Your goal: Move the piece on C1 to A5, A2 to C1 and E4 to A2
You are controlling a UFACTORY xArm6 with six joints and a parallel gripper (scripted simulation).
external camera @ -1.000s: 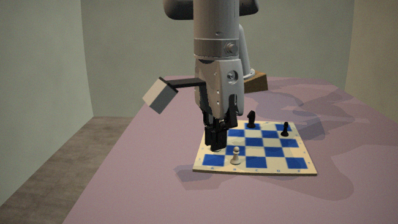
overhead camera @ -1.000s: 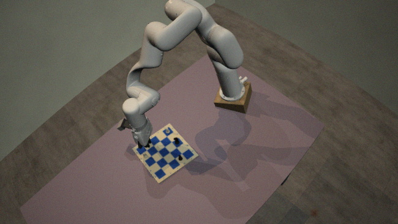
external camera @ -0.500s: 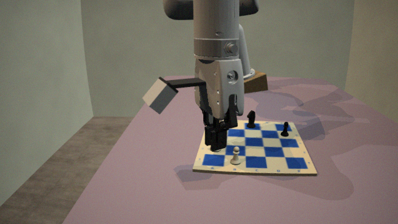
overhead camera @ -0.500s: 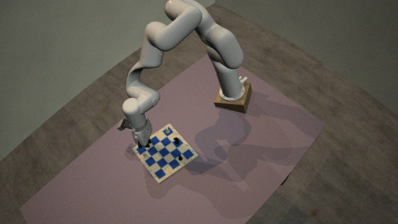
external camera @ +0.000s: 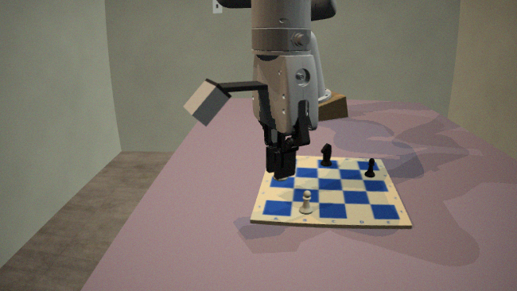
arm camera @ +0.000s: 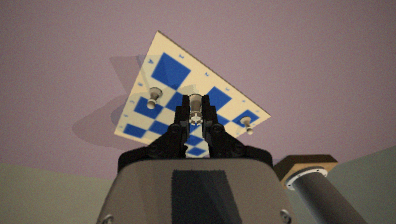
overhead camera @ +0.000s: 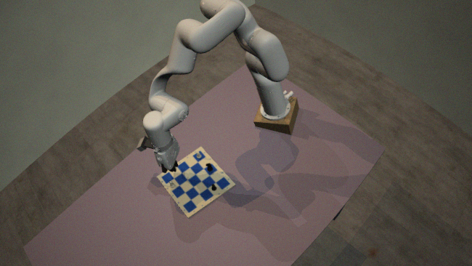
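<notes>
Now: the chessboard 4 cm behind my hand, 8 cm to the left of it and 6 cm below it. Round my hand: black pawn: 7 cm behind, 15 cm to the left, 4 cm below; white rook: 1 cm below; black knight: 11 cm behind, 7 cm to the left, 4 cm below.
</notes>
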